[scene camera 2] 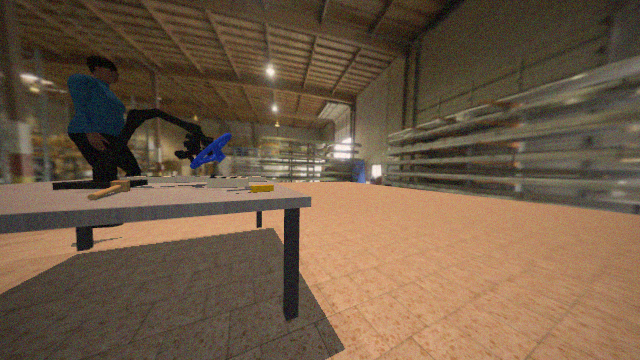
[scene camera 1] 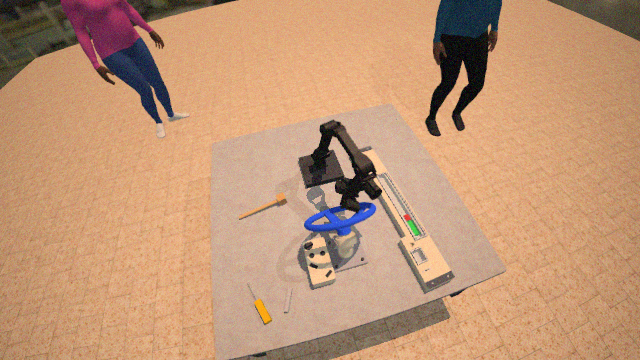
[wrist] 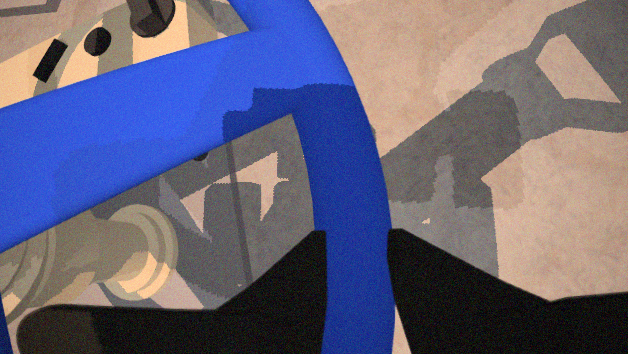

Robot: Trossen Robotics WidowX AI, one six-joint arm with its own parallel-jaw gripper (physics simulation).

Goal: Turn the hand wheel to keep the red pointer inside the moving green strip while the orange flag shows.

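Where they show: gripper, fingertip midpoint: (scene camera 1: 340, 206) (wrist: 356, 243); arm's base, link origin: (scene camera 2: 104, 180) (scene camera 1: 320, 164).
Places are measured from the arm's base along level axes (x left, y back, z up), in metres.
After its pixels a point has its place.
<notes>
The blue hand wheel (scene camera 1: 325, 229) {x -0.157, y -0.534, z 0.270 m} (scene camera 2: 200, 161) {x 0.017, y -0.388, z 0.116 m} (wrist: 345, 150) {x -0.057, y -0.357, z 0.094 m} stands tilted on its pale pedestal (scene camera 1: 346, 245) {x -0.086, y -0.563, z 0.133 m}. My gripper (scene camera 1: 352, 205) {x -0.027, y -0.362, z 0.096 m} (scene camera 2: 192, 156) {x -0.027, y -0.362, z 0.096 m} (wrist: 356, 243) {x -0.027, y -0.362, z 0.096 m} is shut on the wheel's rim, with one black finger on each side of it in the wrist view. On the long cream gauge (scene camera 1: 427, 267) {x 0.216, y -0.745, z 0.011 m}, the small red pointer (scene camera 1: 407, 217) {x 0.262, y -0.494, z 0.012 m} is at the arm-side end of the green strip (scene camera 1: 414, 228) {x 0.262, y -0.559, z 0.011 m}, touching it. It is too small to tell whether the pointer is fully inside. No orange flag shows clearly in the gauge's small window (scene camera 1: 419, 256) {x 0.210, y -0.687, z 0.011 m}.
A cream box with black knobs (scene camera 1: 320, 270) lies beside the pedestal. A wooden mallet (scene camera 1: 262, 207) {x -0.377, y -0.154, z -0.006 m} (scene camera 2: 107, 191) {x -0.427, y -0.161, z -0.012 m}, a yellow-handled screwdriver (scene camera 1: 262, 311) {x -0.493, y -0.657, z 0.000 m} (scene camera 2: 262, 188) {x -0.508, y -0.650, z -0.013 m} and a thin grey rod (scene camera 1: 288, 301) {x -0.381, y -0.650, z -0.014 m} lie on the table (scene camera 1: 240, 260) {x -0.545, y -0.390, z -0.028 m} (scene camera 2: 150, 212) {x -0.683, y -0.325, z -0.047 m}. Two people stand beyond the table.
</notes>
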